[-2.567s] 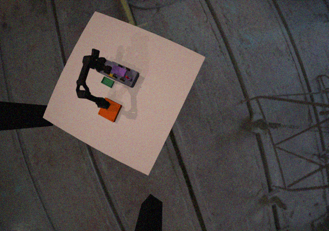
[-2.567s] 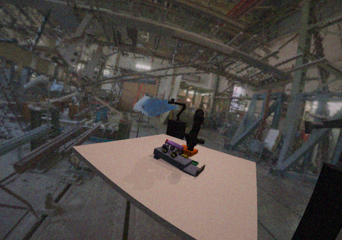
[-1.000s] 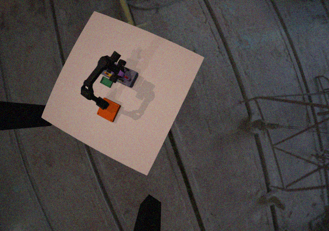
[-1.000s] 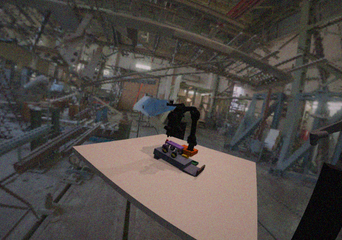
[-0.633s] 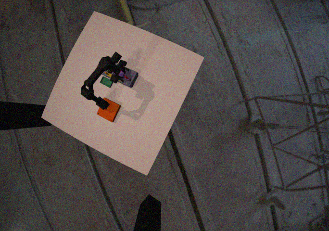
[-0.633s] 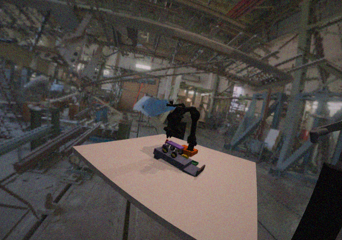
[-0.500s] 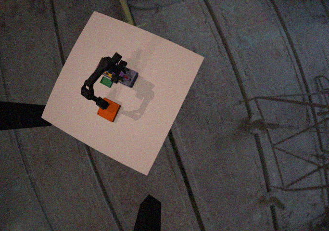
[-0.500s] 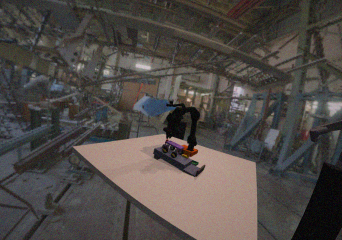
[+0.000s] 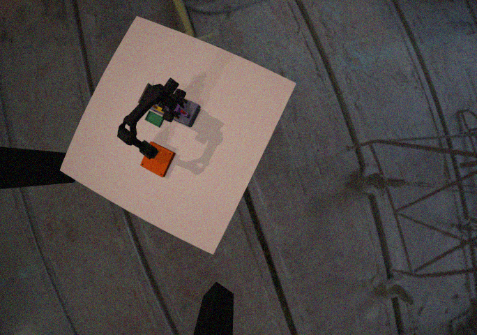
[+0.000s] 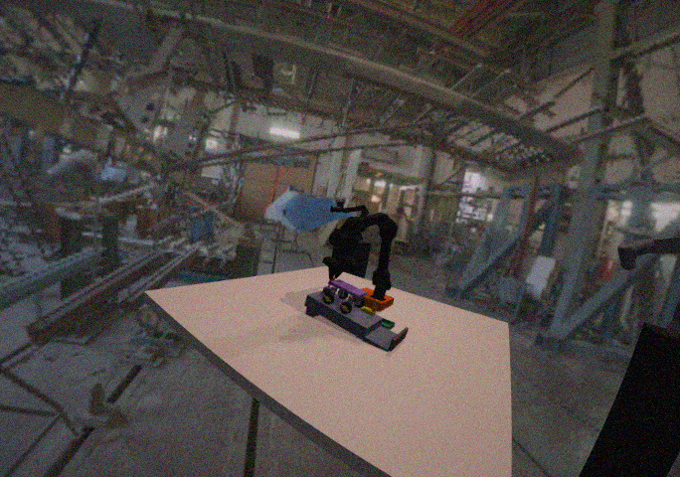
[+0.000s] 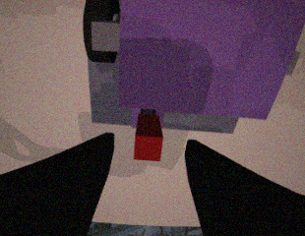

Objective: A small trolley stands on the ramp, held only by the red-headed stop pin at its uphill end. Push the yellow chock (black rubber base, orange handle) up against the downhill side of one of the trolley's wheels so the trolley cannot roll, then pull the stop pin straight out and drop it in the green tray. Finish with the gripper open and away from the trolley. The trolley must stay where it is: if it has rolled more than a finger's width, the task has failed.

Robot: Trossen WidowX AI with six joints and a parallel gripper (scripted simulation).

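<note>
Now: gripper tip 30 mm above the red-headed stop pin and 10 mm to the left of it. From my gripper tip the other things lie so: grey-purple ramp: 120 mm below, 90 mm to the left; trolley: 90 mm to the left, 50 mm below; yellow chock: 170 mm to the left, 80 mm below, 70 mm behind.
</note>
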